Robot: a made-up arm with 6 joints. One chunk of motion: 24 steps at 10 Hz.
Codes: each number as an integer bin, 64 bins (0 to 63) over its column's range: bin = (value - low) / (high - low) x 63, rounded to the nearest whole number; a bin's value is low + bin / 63 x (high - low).
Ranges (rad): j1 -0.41..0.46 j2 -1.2..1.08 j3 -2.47..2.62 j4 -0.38..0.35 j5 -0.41..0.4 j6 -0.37..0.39
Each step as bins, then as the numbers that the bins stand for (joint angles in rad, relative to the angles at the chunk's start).
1 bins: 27 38 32 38 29 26
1 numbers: -0.0371 0.1752 0.1154 0.0603 -0.0371 -0.0563
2 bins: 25 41 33 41 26 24
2 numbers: -0.0648 0.2838 0.1962 0.0951 -0.0757 -0.0805
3 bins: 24 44 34 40 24 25
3 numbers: -0.0786 0.3924 0.2770 0.0835 -0.1014 -0.0684
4 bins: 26 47 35 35 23 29
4 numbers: -0.0510 0.5010 0.3578 0.0256 -0.1143 -0.0202
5 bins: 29 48 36 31 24 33
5 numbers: -0.0095 0.5371 0.4386 -0.0208 -0.1014 0.0281
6 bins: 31 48 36 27 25 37
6 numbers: 0.0181 0.5371 0.4386 -0.0671 -0.0886 0.0763
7 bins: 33 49 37 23 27 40
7 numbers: 0.0457 0.5733 0.5194 -0.1135 -0.0629 0.1125
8 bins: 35 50 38 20 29 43
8 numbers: 0.0733 0.6095 0.6002 -0.1483 -0.0371 0.1487
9 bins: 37 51 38 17 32 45
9 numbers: 0.1010 0.6457 0.6002 -0.1830 0.0014 0.1729
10 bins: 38 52 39 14 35 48
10 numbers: 0.1148 0.6819 0.6810 -0.2178 0.0400 0.2090
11 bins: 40 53 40 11 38 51
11 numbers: 0.1424 0.7181 0.7617 -0.2525 0.0786 0.2452
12 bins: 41 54 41 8 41 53
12 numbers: 0.1562 0.7543 0.8425 -0.2873 0.1171 0.2694
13 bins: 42 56 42 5 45 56
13 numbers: 0.1700 0.8267 0.9233 -0.3221 0.1686 0.3056
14 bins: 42 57 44 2 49 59
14 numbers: 0.1700 0.8629 1.0849 -0.3568 0.2200 0.3417
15 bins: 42 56 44 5 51 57
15 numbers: 0.1700 0.8267 1.0849 -0.3221 0.2457 0.3176
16 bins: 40 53 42 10 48 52
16 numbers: 0.1424 0.7181 0.9233 -0.2641 0.2071 0.2573
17 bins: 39 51 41 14 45 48
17 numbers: 0.1286 0.6457 0.8425 -0.2178 0.1686 0.2090
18 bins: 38 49 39 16 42 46
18 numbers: 0.1148 0.5733 0.6810 -0.1946 0.1300 0.1849
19 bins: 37 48 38 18 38 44
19 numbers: 0.1010 0.5371 0.6002 -0.1714 0.0786 0.1608
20 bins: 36 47 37 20 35 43
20 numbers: 0.0871 0.5010 0.5194 -0.1483 0.0400 0.1487
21 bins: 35 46 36 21 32 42
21 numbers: 0.0733 0.4648 0.4386 -0.1367 0.0014 0.1367
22 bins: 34 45 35 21 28 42
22 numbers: 0.0595 0.4286 0.3578 -0.1367 -0.0500 0.1367
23 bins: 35 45 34 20 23 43
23 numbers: 0.0733 0.4286 0.2770 -0.1483 -0.1143 0.1487
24 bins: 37 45 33 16 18 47
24 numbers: 0.1010 0.4286 0.1962 -0.1946 -0.1786 0.1970
